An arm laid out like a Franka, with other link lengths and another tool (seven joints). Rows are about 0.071 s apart.
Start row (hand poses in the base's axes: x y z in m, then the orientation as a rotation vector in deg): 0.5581, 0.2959, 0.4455, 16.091, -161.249, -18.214
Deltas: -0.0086, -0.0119, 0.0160, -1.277, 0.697, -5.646; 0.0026, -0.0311, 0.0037, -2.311, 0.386, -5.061; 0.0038, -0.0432, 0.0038, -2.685, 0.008, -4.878; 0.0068, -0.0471, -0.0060, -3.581, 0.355, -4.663; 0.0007, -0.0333, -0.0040, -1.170, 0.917, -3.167; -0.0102, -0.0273, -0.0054, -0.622, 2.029, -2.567; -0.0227, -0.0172, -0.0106, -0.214, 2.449, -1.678; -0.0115, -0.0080, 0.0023, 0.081, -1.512, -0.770; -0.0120, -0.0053, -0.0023, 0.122, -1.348, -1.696; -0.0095, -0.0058, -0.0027, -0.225, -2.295, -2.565; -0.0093, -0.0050, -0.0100, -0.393, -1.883, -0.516; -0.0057, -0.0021, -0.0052, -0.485, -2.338, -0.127
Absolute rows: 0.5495, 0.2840, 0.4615, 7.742, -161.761, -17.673; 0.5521, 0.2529, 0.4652, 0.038, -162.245, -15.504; 0.5559, 0.2097, 0.4690, -7.455, -162.791, -12.752; 0.5627, 0.1626, 0.4630, -14.862, -162.752, -8.602; 0.5634, 0.1293, 0.4590, -19.601, -161.670, -7.444; 0.5532, 0.1020, 0.4536, -23.274, -159.379, -6.703; 0.5305, 0.0848, 0.4430, -25.513, -156.706, -6.228; 0.5190, 0.0768, 0.4453, -26.648, -158.020, -6.923; 0.5070, 0.0715, 0.4430, -29.061, -158.958, -7.865; 0.4975, 0.0657, 0.4403, -32.882, -160.641, -8.814; 0.4882, 0.0607, 0.4303, -33.857, -162.423, -8.990; 0.4825, 0.0586, 0.4251, -34.340, -164.761, -9.122
